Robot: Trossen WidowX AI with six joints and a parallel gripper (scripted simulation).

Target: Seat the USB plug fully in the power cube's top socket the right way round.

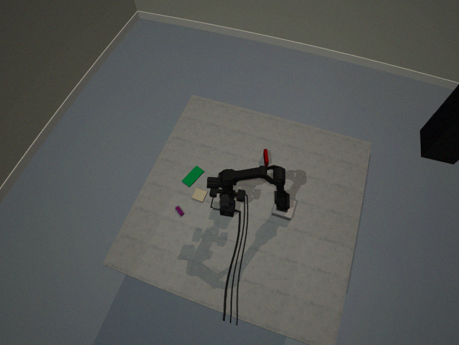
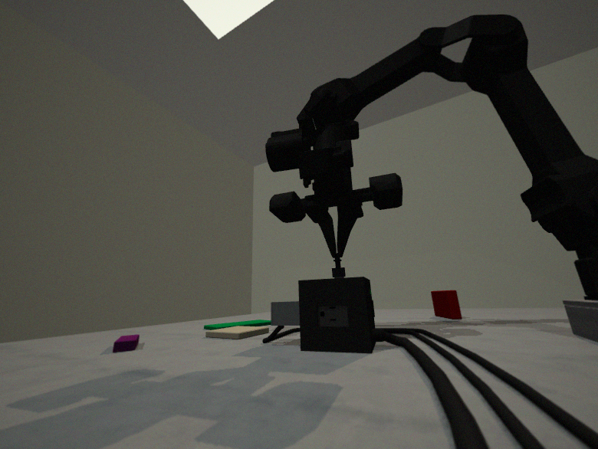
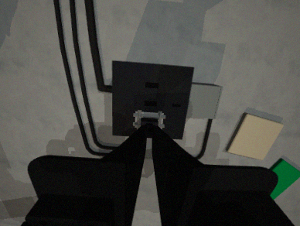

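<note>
Right now the USB plug is 2 cm below my gripper tip. Also, from my gripper tip: purple block 27 cm ahead, 10 cm to the left, 10 cm below; beige tile 19 cm ahead, 10 cm below, 3 cm to the right; green flat plate 27 cm ahead, 14 cm to the right, 10 cm below.
</note>
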